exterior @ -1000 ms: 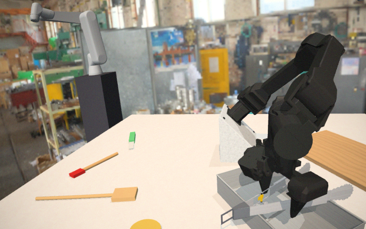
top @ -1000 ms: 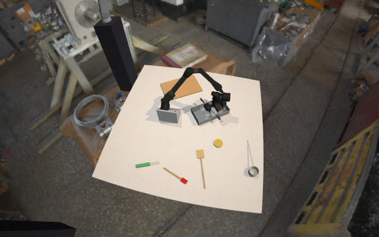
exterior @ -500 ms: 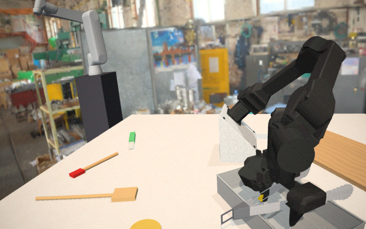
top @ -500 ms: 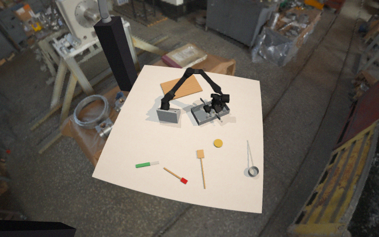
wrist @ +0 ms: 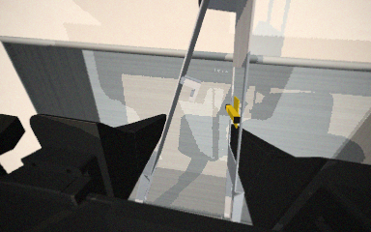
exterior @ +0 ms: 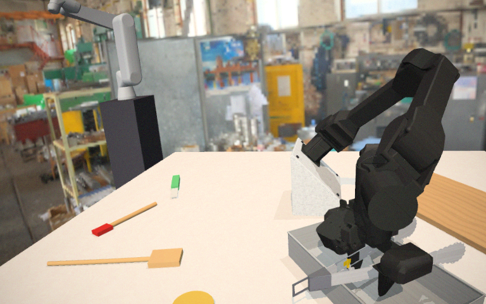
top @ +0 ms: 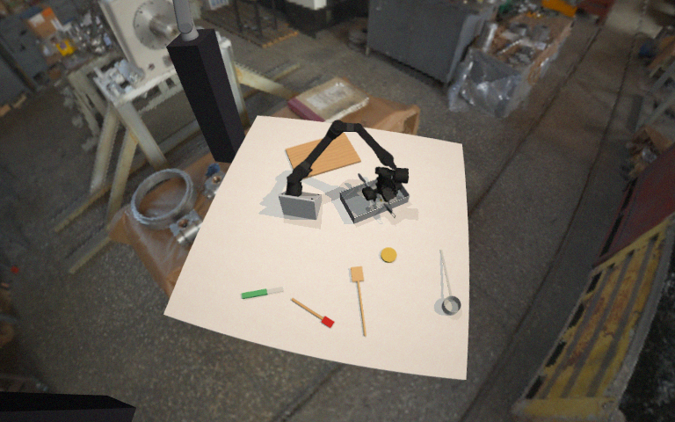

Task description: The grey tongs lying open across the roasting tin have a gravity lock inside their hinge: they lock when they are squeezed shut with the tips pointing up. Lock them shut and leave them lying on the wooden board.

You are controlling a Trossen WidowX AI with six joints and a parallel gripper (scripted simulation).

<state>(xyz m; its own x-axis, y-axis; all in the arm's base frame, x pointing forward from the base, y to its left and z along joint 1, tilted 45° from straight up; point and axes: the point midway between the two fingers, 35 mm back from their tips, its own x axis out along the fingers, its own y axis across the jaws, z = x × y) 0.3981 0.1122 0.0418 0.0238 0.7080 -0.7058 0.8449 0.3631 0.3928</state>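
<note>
Right now my gripper tip is 3 cm past the grey roasting tin and 1 cm to the right of it. Round my gripper tip: small yellow mark: 4 cm above, 3 cm to the right; then wooden board: 34 cm behind, 26 cm to the left, 2 cm below; then yellow disc: 28 cm to the right, 7 cm ahead, 2 cm below.
</note>
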